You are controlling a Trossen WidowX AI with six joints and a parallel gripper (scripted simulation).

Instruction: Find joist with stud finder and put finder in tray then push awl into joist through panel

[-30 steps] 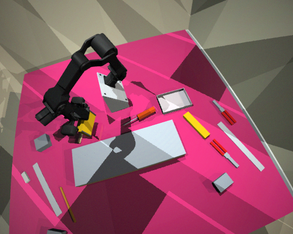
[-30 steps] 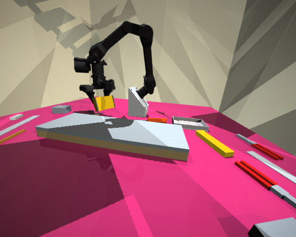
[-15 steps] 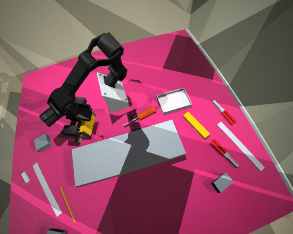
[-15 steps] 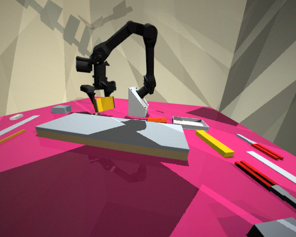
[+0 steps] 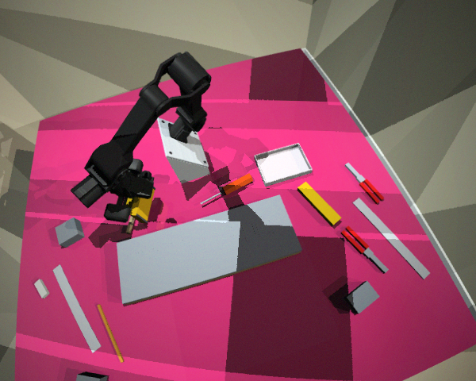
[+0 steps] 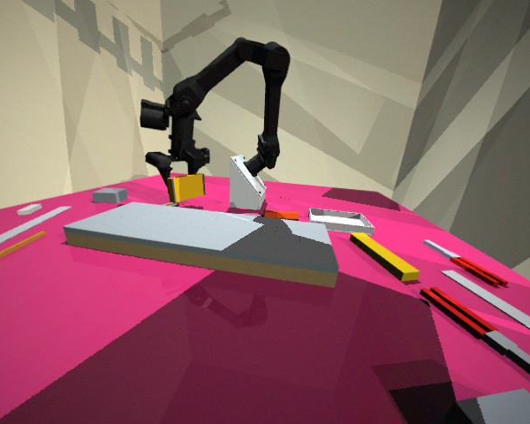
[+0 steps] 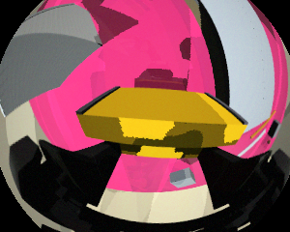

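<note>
Now: the yellow stud finder 1 cm behind my gripper tip and 1 cm to the left of it. From my gripper tip the other things lie so: pencil 35 cm ahead, 14 cm to the right, 7 cm below; white eraser 18 cm ahead, 36 cm to the right, 7 cm below; awl 1 cm ahead, 2 cm to the right, 7 cm below.
</note>
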